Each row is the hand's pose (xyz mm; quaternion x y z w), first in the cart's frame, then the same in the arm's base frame.
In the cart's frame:
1: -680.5 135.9 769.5 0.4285 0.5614 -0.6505 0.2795
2: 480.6 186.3 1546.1 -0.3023 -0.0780 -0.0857 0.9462
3: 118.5 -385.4 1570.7 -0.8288 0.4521 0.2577 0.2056
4: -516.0 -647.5 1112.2 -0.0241 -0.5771 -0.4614 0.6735
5: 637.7 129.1 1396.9 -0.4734 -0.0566 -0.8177 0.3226
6: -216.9 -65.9 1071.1 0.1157 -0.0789 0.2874 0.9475
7: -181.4 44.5 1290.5 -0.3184 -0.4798 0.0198 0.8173
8: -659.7 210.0 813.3 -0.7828 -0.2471 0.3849 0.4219
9: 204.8 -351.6 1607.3 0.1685 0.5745 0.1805 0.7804
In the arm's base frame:
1: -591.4 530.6 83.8 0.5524 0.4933 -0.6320 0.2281
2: 405.0 264.3 1027.2 -0.2805 -0.1112 -0.2304 0.9251
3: -86.4 -196.7 960.2 -0.7775 0.5301 0.1737 0.2904
4: -683.5 -277.1 395.8 -0.0455 -0.6099 -0.5566 0.5623
5: 565.0 172.7 899.9 -0.4035 -0.0027 -0.8878 0.2213
6: -247.2 210.0 437.8 0.1032 -0.1738 0.1711 0.9643
7: -221.3 302.2 666.7 -0.3587 -0.4986 -0.1202 0.7799
8: -560.3 595.9 135.0 -0.8259 -0.1868 0.2597 0.4643
9: -1.5 -187.0 1011.4 0.2430 0.4810 0.1056 0.8357

